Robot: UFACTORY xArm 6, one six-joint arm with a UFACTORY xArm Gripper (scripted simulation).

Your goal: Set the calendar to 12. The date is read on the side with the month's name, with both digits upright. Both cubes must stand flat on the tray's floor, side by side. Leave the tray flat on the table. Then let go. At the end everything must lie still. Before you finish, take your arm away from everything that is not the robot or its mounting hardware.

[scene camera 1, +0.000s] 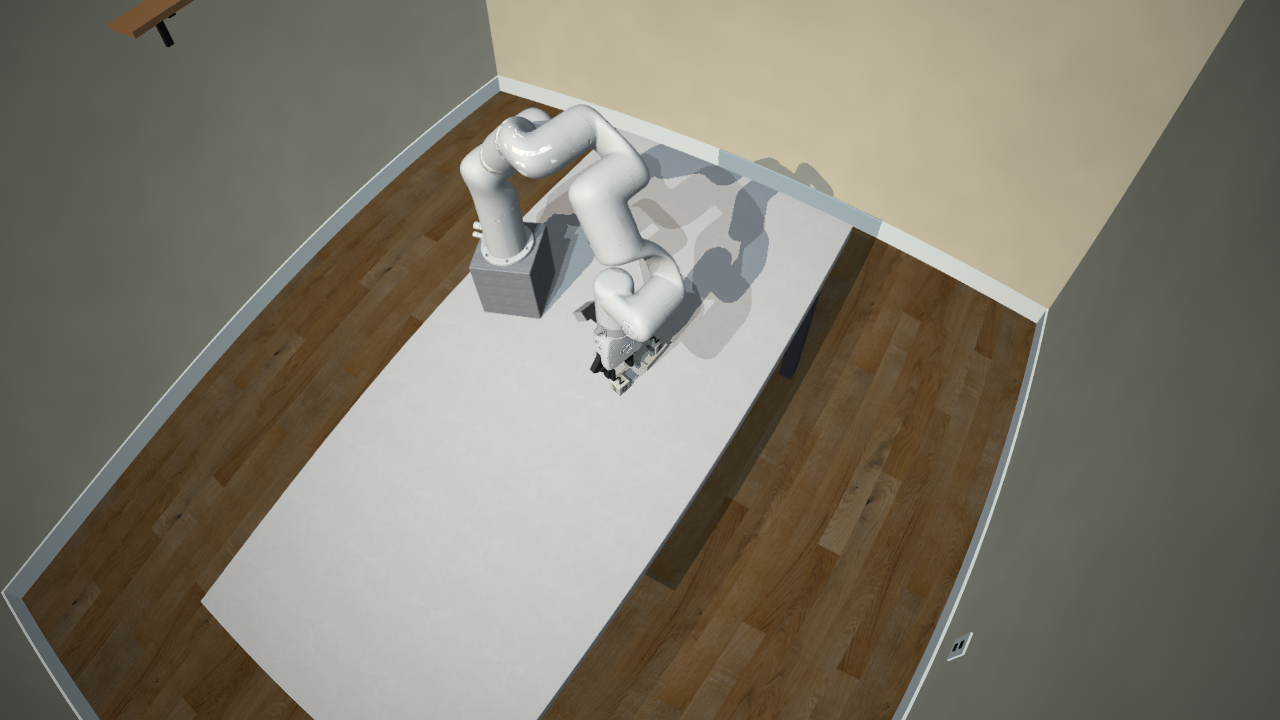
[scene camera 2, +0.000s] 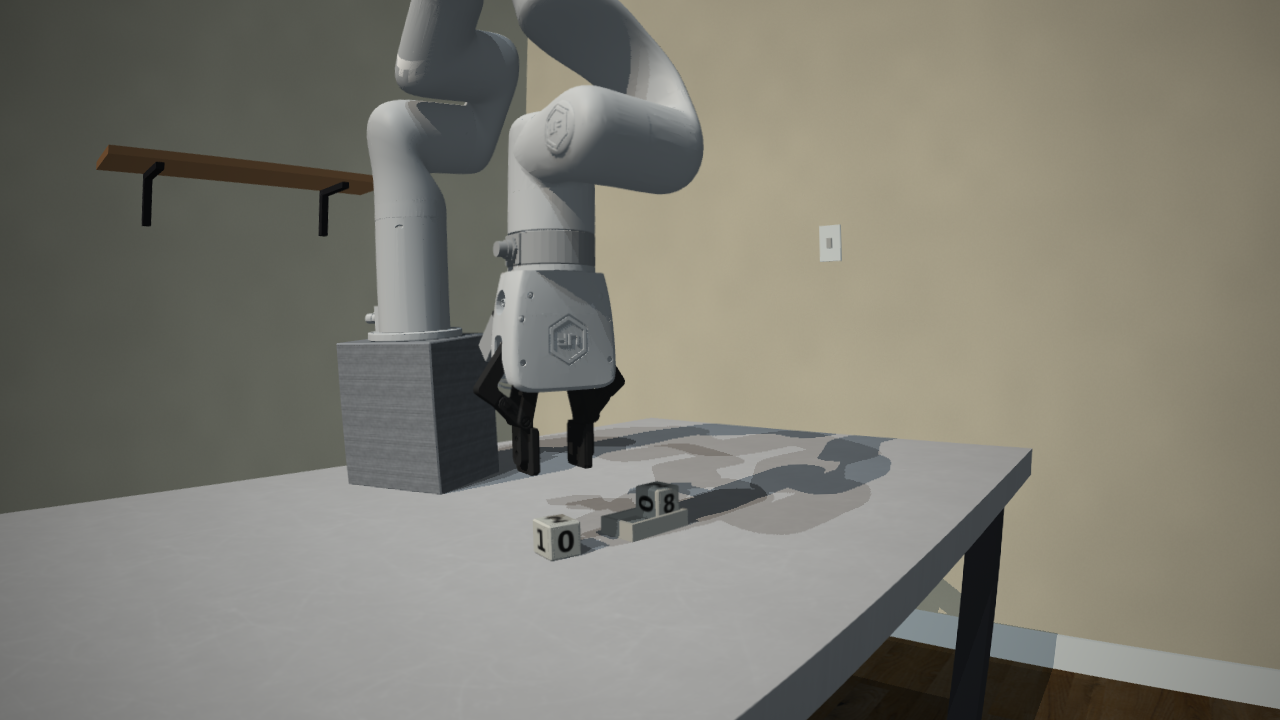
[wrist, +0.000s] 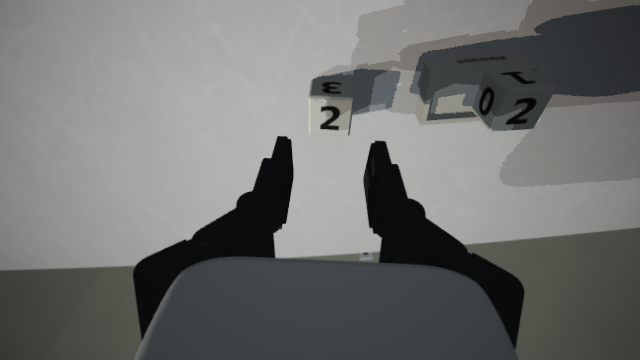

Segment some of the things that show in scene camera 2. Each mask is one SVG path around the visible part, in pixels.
My gripper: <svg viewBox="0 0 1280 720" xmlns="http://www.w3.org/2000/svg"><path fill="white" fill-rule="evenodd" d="M508 267L507 272L501 273L495 309L479 343L479 348L485 362L489 363L474 385L473 392L493 406L506 422L512 425L513 461L516 464L517 470L530 476L536 476L540 473L539 430L533 427L538 397L537 392L567 391L573 418L567 422L568 462L585 469L592 468L594 422L599 420L600 412L609 402L610 397L625 384L625 379L616 366L612 311L604 273L595 273L594 266L579 264L531 264ZM498 386L505 389L511 389L510 397L507 397L500 392Z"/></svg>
A cube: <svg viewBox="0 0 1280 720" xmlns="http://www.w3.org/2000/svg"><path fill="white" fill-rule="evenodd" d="M578 520L564 514L533 519L534 552L550 561L579 556L581 554L581 531Z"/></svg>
A tray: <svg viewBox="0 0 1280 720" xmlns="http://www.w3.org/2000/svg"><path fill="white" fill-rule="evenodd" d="M601 516L601 531L603 534L630 542L639 541L688 525L688 509L679 507L678 511L646 520L636 516L636 507Z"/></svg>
A cube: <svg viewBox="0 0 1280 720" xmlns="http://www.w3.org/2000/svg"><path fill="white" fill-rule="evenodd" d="M679 486L659 481L636 486L636 516L649 519L678 511Z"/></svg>
